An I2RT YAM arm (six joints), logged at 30 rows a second.
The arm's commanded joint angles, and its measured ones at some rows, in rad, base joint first. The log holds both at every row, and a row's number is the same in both.
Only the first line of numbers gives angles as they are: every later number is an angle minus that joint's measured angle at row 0.
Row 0, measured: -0.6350, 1.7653, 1.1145, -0.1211, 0.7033, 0.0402
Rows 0 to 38, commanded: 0.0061, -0.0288, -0.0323, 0.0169, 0.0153, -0.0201; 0.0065, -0.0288, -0.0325, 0.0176, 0.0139, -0.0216; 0.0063, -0.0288, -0.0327, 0.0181, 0.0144, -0.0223; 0.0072, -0.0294, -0.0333, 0.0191, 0.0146, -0.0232; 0.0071, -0.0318, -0.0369, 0.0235, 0.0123, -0.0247; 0.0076, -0.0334, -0.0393, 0.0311, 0.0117, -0.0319; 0.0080, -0.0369, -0.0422, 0.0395, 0.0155, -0.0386; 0.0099, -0.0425, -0.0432, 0.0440, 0.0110, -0.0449; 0.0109, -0.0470, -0.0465, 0.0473, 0.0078, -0.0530; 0.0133, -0.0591, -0.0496, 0.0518, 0.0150, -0.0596; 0.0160, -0.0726, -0.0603, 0.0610, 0.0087, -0.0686; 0.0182, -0.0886, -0.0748, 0.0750, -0.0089, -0.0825; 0.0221, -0.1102, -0.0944, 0.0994, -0.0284, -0.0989; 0.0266, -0.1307, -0.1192, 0.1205, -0.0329, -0.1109; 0.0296, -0.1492, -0.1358, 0.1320, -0.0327, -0.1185; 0.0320, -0.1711, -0.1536, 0.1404, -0.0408, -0.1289; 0.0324, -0.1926, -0.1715, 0.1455, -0.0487, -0.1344; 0.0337, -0.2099, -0.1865, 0.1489, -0.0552, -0.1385; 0.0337, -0.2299, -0.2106, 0.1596, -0.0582, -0.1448; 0.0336, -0.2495, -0.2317, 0.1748, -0.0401, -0.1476; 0.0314, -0.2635, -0.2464, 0.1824, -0.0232, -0.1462; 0.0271, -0.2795, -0.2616, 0.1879, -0.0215, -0.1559; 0.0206, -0.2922, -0.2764, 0.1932, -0.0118, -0.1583; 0.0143, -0.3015, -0.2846, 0.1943, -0.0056, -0.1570; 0.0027, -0.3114, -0.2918, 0.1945, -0.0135, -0.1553; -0.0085, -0.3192, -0.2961, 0.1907, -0.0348, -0.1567; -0.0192, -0.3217, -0.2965, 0.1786, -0.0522, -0.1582; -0.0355, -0.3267, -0.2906, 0.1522, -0.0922, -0.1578; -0.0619, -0.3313, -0.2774, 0.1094, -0.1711, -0.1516; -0.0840, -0.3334, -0.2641, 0.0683, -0.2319, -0.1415; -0.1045, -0.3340, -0.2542, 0.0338, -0.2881, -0.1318; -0.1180, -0.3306, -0.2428, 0.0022, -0.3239, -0.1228; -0.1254, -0.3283, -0.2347, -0.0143, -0.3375, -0.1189; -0.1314, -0.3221, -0.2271, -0.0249, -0.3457, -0.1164; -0.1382, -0.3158, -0.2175, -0.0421, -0.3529, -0.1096; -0.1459, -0.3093, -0.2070, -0.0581, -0.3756, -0.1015; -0.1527, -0.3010, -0.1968, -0.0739, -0.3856, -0.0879; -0.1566, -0.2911, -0.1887, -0.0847, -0.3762, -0.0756; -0.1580, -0.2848, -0.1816, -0.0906, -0.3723, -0.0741
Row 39, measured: -0.1518, -0.3006, -0.2545, -0.0420, -0.3193, -0.1049
